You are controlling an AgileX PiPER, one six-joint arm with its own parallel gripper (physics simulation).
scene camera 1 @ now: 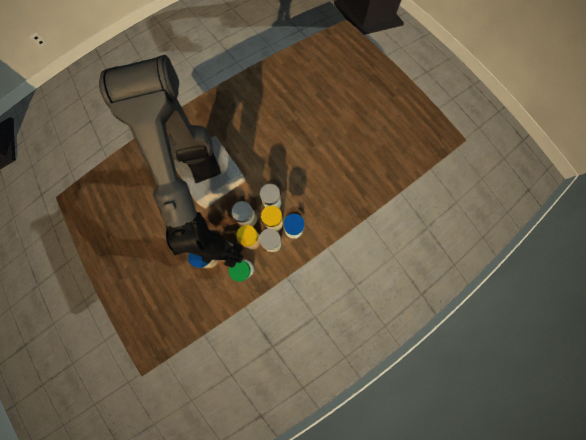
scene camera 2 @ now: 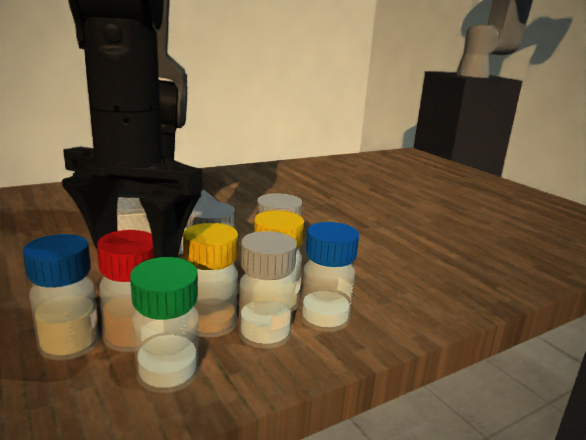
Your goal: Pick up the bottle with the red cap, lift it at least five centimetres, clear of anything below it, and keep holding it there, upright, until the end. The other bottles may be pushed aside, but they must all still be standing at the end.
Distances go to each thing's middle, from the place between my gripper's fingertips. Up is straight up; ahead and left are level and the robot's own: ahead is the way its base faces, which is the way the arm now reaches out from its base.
The red-capped bottle [scene camera 2: 119,252] is 4 cm below my hand, 1 cm to the right of it and 1 cm behind it. From my hand the other things lie so: green-capped bottle [scene camera 2: 164,290] 6 cm ahead, 4 cm below, 2 cm to the left; blue-capped bottle [scene camera 2: 328,278] 20 cm to the left, 4 cm below, 1 cm ahead.
